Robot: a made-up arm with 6 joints. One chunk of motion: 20 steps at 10 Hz.
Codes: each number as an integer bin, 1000 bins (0 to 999) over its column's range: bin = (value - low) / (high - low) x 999, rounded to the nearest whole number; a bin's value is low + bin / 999 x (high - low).
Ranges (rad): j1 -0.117..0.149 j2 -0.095..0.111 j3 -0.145..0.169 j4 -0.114..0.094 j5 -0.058..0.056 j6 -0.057..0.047
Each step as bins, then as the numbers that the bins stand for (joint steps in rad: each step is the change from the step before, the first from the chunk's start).
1 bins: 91 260 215 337 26 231
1 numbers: -0.09277 -0.04139 -0.07742 -0.04383 -0.05503 -0.03295
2 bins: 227 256 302 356 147 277
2 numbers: -0.05656 -0.04221 -0.05008 -0.03988 -0.04123 -0.02816
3 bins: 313 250 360 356 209 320
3 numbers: -0.03366 -0.04345 -0.03185 -0.03988 -0.03415 -0.02369
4 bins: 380 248 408 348 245 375
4 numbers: -0.01582 -0.04386 -0.01676 -0.04154 -0.03004 -0.01796
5 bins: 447 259 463 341 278 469
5 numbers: 0.00202 -0.04159 0.00053 -0.04300 -0.02628 -0.00818
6 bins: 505 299 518 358 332 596
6 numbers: 0.01746 -0.03334 0.01781 -0.03946 -0.02011 0.00505
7 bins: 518 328 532 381 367 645
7 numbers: 0.02093 -0.02736 0.02222 -0.03467 -0.01612 0.01015
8 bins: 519 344 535 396 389 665
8 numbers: 0.02119 -0.02407 0.02316 -0.03155 -0.01361 0.01223
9 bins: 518 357 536 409 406 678
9 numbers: 0.02093 -0.02138 0.02347 -0.02884 -0.01167 0.01358
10 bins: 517 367 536 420 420 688
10 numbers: 0.02066 -0.01932 0.02347 -0.02655 -0.01007 0.01462
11 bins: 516 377 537 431 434 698
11 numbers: 0.02039 -0.01726 0.02379 -0.02426 -0.00847 0.01566
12 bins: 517 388 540 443 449 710
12 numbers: 0.02066 -0.01499 0.02473 -0.02176 -0.00676 0.01691
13 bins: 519 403 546 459 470 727
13 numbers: 0.02119 -0.01190 0.02662 -0.01843 -0.00437 0.01868
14 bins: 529 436 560 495 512 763
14 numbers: 0.02385 -0.00509 0.03102 -0.01094 0.00043 0.02243
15 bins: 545 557 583 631 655 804
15 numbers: 0.02812 0.01986 0.03825 0.01738 0.01674 0.02670
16 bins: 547 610 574 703 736 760
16 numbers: 0.02865 0.03079 0.03542 0.03237 0.02599 0.02212
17 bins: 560 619 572 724 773 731
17 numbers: 0.03211 0.03264 0.03479 0.03674 0.03021 0.01910
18 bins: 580 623 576 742 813 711
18 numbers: 0.03743 0.03347 0.03605 0.04049 0.03477 0.01702
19 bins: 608 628 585 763 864 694
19 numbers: 0.04489 0.03450 0.03887 0.04486 0.04059 0.01525
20 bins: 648 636 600 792 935 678
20 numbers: 0.05554 0.03615 0.04359 0.05090 0.04870 0.01358
